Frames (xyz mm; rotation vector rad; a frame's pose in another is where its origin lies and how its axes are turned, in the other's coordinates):
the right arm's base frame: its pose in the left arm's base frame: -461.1 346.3 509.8 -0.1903 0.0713 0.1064
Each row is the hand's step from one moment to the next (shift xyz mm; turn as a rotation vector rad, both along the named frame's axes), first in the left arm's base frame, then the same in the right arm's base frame.
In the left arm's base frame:
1: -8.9 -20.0 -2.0 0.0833 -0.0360 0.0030
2: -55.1 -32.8 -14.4 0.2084 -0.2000 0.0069
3: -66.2 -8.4 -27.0 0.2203 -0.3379 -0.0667
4: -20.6 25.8 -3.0 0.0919 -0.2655 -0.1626
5: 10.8 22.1 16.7 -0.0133 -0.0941 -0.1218
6: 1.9 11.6 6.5 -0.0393 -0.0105 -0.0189
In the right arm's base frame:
1: -10.6 -18.2 -6.3 0.0788 -0.0451 0.0011
2: -56.7 -23.2 -23.8 0.1864 -0.2199 -0.0191
3: -64.3 4.2 -32.1 0.1905 -0.3423 -0.1170
4: -17.6 28.1 0.8 0.0781 -0.2395 -0.2048
5: 11.5 17.3 21.3 -0.0126 -0.0679 -0.1382
6: 2.5 9.9 8.7 -0.0385 -0.0023 -0.0229

